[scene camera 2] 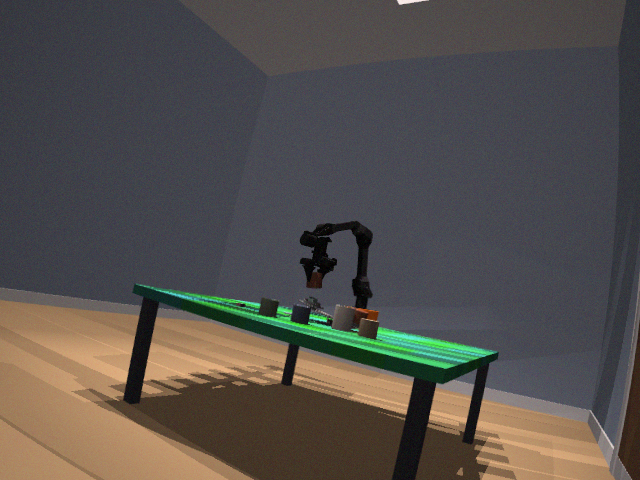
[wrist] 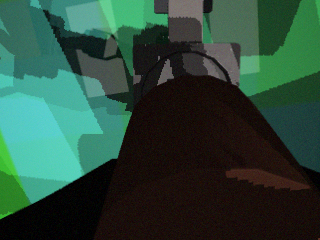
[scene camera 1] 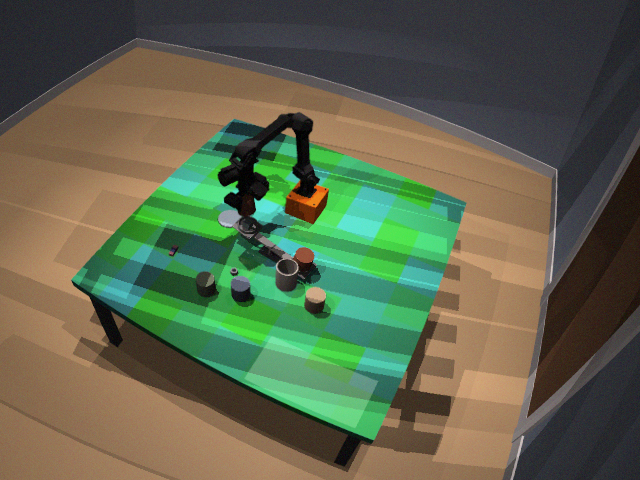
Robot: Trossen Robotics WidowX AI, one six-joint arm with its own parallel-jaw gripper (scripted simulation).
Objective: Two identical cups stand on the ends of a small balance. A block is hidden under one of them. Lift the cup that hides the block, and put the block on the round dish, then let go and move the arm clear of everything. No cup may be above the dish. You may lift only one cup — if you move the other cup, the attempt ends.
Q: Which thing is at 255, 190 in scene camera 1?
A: My gripper.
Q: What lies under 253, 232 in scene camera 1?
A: A grey balance.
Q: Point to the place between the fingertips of my gripper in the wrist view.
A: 196, 167
